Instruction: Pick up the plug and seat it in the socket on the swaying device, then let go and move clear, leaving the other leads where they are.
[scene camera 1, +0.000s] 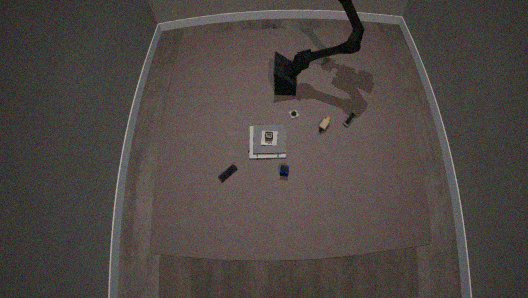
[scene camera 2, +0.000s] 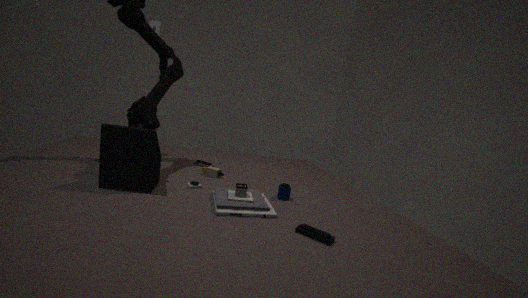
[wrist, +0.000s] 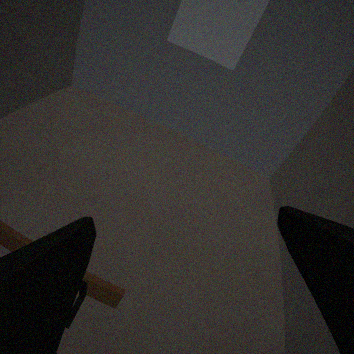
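Note:
A cream block with a yellow end and a dark end (scene camera 1: 325, 124) (scene camera 2: 212, 172), which looks like the plug, lies on the floor mat to the right of the device in scene camera 1. The device is a stepped grey and white platform (scene camera 1: 260, 148) (scene camera 2: 260, 202). A small square dark-rimmed socket (scene camera 1: 269, 135) (scene camera 2: 241, 190) stands upright on its top plate. My gripper (wrist: 186, 221) is open and empty, its two black fingers wide apart in the wrist view. It is far from the plug and the socket, with the arm raised beyond the top edge of both scene views.
A blue block (scene camera 1: 284, 170) (scene camera 2: 284, 192), a black bar (scene camera 1: 228, 173) (scene camera 2: 315, 234), a white piece with a dark disc (scene camera 1: 294, 114) (scene camera 2: 194, 184) and a slim dark piece (scene camera 1: 349, 120) (scene camera 2: 202, 163) lie around the device. The arm's black base (scene camera 1: 285, 80) (scene camera 2: 129, 160) stands behind.

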